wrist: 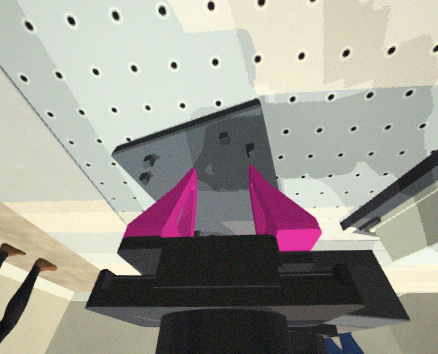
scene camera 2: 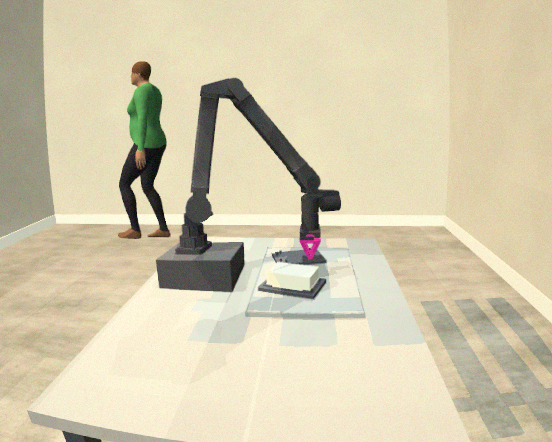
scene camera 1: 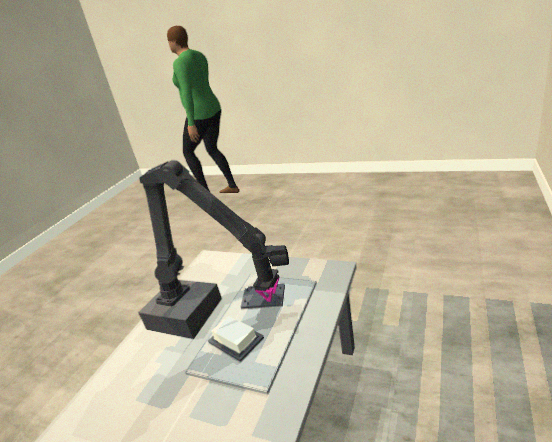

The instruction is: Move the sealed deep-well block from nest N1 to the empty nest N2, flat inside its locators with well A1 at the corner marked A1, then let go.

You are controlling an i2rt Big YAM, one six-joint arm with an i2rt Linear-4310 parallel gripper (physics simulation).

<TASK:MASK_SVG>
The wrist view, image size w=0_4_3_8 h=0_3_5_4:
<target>gripper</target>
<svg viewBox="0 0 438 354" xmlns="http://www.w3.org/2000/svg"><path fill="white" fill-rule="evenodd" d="M365 304L348 266L336 264L330 271L309 272L315 265L310 251L322 234L317 219L269 184L253 165L249 165L249 190L256 235L194 236L197 175L195 168L191 168L172 190L127 225L117 254L141 275L116 275L108 269L101 270L85 309L141 327L160 327L155 354L293 354L288 327L317 326L365 307Z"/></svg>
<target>cream-white block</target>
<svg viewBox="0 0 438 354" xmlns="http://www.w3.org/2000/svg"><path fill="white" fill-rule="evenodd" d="M438 180L380 218L381 222L369 229L369 231L376 233L393 263L438 268Z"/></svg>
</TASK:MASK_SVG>
